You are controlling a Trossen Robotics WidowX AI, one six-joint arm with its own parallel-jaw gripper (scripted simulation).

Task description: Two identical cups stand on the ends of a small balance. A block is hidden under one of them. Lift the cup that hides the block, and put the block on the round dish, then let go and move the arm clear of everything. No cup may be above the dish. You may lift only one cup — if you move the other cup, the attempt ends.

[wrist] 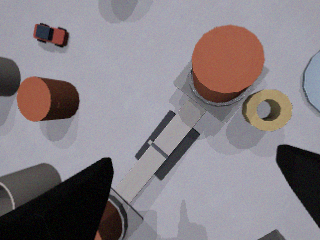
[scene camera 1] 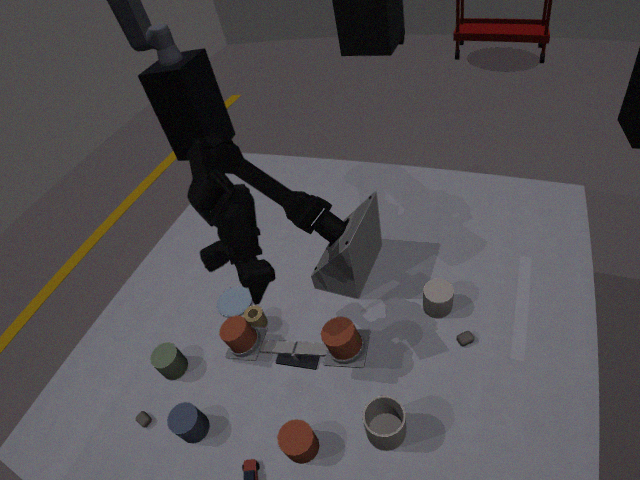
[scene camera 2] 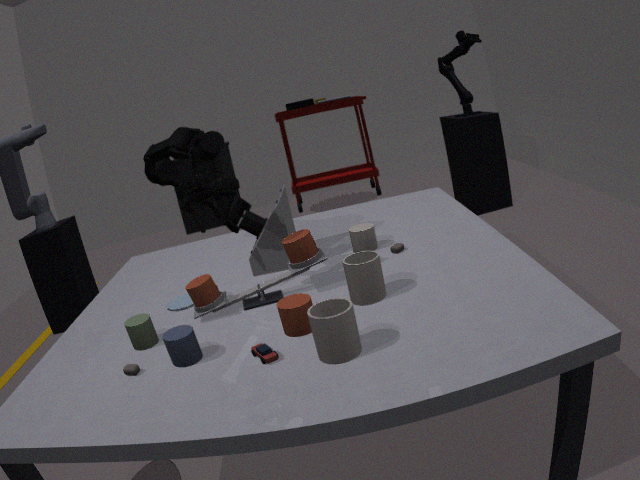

Labels:
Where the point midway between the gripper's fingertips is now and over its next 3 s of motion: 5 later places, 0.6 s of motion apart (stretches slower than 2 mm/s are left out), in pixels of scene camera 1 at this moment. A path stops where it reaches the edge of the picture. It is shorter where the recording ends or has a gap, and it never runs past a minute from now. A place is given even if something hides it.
My gripper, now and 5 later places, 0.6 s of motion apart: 250, 292; 233, 314; 231, 324; 235, 330; 238, 334; 237, 333

